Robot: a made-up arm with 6 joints.
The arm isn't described. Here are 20 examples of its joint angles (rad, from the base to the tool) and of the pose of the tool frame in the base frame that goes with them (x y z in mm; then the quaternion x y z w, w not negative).
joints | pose
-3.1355 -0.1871 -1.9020 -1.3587 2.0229 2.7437 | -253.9 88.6 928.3 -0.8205 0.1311 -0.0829 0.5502
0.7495 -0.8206 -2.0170 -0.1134 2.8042 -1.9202 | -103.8 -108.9 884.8 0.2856 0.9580 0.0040 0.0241
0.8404 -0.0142 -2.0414 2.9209 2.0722 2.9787 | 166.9 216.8 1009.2 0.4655 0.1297 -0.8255 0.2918
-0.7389 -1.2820 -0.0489 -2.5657 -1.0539 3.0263 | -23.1 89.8 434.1 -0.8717 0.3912 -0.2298 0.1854
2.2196 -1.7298 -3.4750 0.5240 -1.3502 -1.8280 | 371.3 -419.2 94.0 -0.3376 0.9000 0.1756 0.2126
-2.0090 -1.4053 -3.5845 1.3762 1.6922 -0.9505 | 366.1 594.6 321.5 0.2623 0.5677 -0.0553 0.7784
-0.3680 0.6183 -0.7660 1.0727 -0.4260 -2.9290 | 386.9 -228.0 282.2 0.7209 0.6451 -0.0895 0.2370
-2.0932 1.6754 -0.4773 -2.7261 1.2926 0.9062 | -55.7 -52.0 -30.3 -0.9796 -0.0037 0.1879 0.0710
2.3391 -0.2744 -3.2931 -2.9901 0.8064 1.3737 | 190.1 -193.8 1050.8 -0.2802 0.5038 -0.7599 0.3006
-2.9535 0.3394 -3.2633 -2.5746 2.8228 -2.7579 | -127.2 18.7 945.1 -0.1876 0.9486 0.0853 0.2401
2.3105 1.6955 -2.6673 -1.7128 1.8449 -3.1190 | -408.5 575.7 86.4 -0.5910 0.1346 -0.5479 0.5765
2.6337 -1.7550 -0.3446 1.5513 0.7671 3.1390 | 74.8 -52.6 588.6 0.5195 -0.2332 -0.6021 0.5597
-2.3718 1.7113 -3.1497 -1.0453 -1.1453 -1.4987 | -423.1 -520.5 279.8 0.4250 0.3466 -0.3650 0.7523
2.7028 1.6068 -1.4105 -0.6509 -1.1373 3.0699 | -450.0 149.8 -57.0 0.8762 0.0929 -0.4655 0.0829
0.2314 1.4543 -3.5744 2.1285 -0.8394 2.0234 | 648.7 70.8 478.7 0.5200 0.4725 0.2647 0.6606
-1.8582 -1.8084 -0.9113 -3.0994 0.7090 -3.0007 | 85.0 288.3 699.4 -0.0868 0.1142 0.6601 0.7374
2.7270 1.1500 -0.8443 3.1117 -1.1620 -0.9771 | -255.8 115.5 166.9 0.7096 0.2192 0.5180 0.4245
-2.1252 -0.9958 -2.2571 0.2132 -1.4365 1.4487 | 228.5 401.8 838.7 0.0851 0.6928 0.6987 0.1568
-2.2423 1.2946 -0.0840 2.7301 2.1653 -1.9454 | -71.7 -150.7 114.3 -0.1522 -0.8564 0.4910 0.0489
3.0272 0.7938 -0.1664 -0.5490 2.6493 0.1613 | -164.7 64.3 343.2 -0.1515 -0.0446 0.2521 0.9547
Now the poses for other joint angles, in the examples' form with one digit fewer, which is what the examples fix.
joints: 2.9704 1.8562 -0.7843 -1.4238 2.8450 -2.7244
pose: -149 103 -17 0.154 -0.478 -0.634 0.588
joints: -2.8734 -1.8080 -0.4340 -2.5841 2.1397 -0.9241
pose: 224 113 618 0.308 0.541 0.745 0.239
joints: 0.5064 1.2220 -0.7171 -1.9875 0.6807 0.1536
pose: 229 125 17 0.299 0.901 -0.265 0.168
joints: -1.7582 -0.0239 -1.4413 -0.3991 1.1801 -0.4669
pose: -101 -435 707 0.804 -0.545 -0.111 0.210
